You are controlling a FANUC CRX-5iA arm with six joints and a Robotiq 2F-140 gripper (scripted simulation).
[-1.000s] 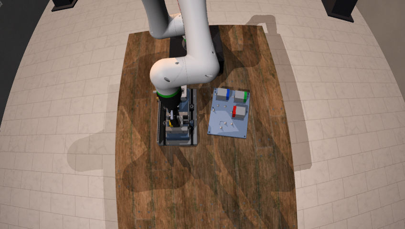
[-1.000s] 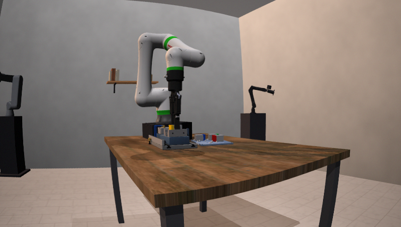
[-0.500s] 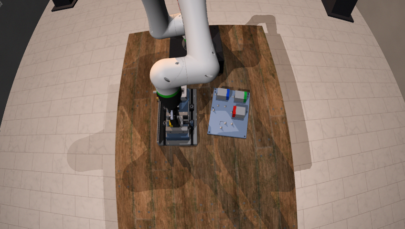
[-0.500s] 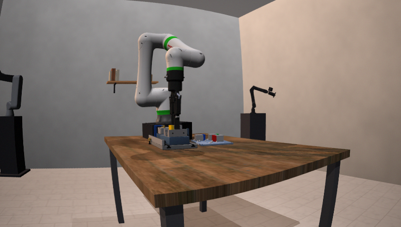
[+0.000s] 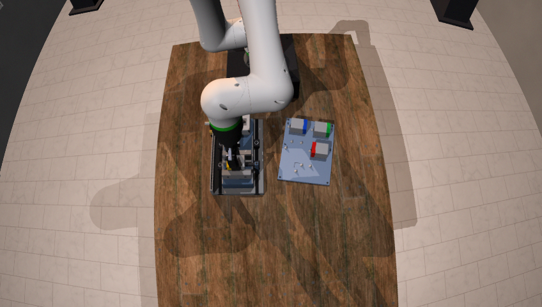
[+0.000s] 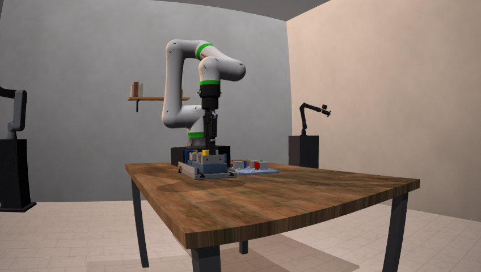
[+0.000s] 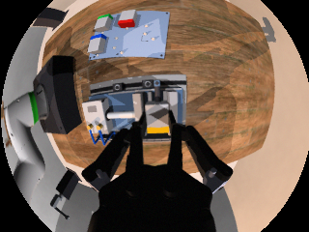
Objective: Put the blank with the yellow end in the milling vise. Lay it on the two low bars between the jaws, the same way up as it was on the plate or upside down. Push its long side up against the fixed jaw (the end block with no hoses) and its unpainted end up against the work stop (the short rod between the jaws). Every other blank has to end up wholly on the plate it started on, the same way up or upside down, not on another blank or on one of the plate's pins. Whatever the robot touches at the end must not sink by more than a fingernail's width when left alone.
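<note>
Now: hand 3 cm above the yellow-ended blank. Round my hand: fixed jaw: 6 cm below, 3 cm ahead; then blue-grey plate: 24 cm to the left, 13 cm below, 11 cm behind; then hosed block: 16 cm behind, 6 cm below, 2 cm to the right.
</note>
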